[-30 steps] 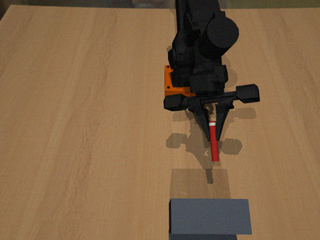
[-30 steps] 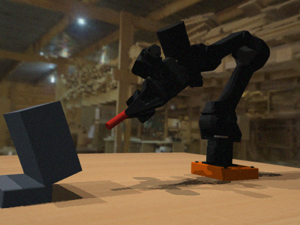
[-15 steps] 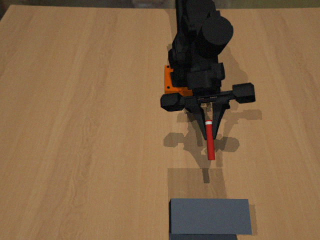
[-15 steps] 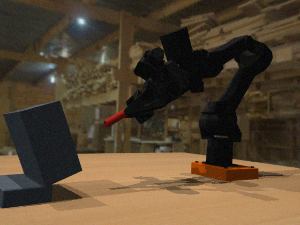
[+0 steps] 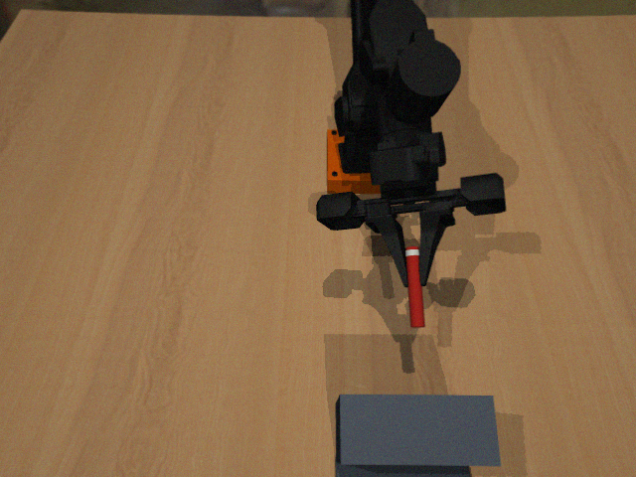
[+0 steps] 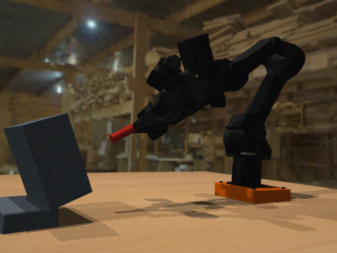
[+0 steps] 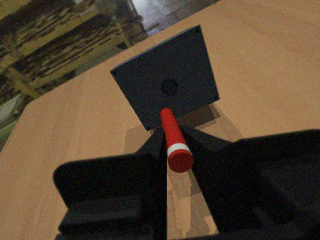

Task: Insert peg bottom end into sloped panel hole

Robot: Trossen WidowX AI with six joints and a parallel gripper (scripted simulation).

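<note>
My gripper tip is 130 mm short of the sloped panel, 50 mm above it and 30 mm to the left of it. From my gripper tip the other things lie so: low foot (150 mm ahead, 120 mm below, 30 mm to the right); round red peg (10 mm behind, 10 mm above).
</note>
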